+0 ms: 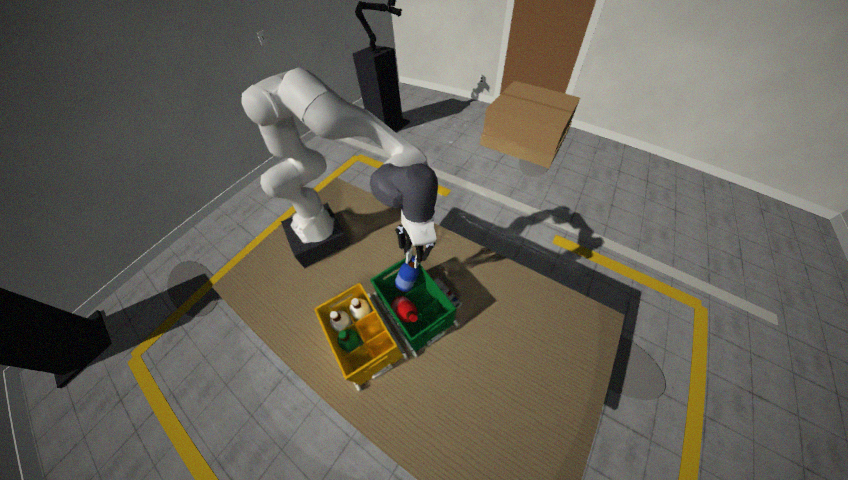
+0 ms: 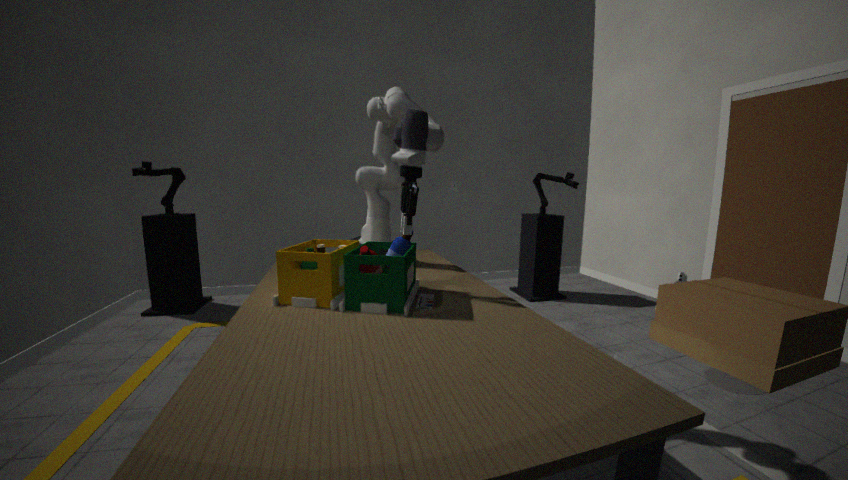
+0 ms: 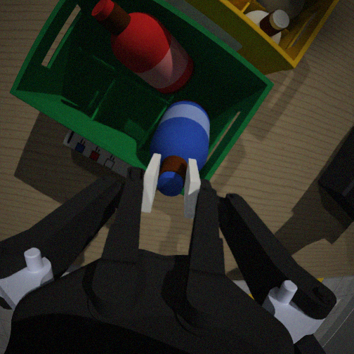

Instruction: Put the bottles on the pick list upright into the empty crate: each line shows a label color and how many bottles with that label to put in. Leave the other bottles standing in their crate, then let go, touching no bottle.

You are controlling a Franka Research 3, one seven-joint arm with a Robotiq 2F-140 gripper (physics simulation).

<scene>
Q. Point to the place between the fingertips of my gripper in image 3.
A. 172, 169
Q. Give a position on a pick list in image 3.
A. At 74, 140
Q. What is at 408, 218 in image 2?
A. My gripper.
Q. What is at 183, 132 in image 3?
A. A blue bottle.
</scene>
